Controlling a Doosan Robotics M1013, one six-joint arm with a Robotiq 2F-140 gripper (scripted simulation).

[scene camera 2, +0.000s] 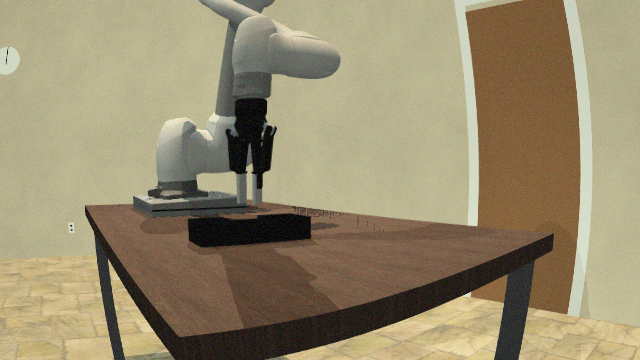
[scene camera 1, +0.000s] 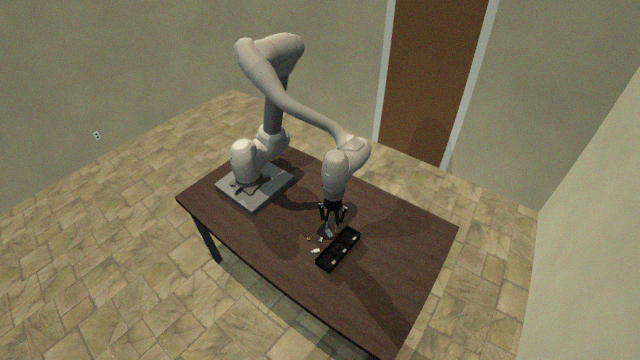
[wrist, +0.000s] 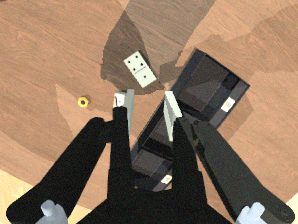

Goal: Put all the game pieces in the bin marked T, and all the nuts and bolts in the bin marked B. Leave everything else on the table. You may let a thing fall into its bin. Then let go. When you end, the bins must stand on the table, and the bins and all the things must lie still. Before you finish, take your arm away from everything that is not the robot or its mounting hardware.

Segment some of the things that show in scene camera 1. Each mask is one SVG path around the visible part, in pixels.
A black bin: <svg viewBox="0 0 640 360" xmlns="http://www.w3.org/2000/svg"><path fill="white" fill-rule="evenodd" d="M348 225L315 259L315 264L329 274L360 239L361 233Z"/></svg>
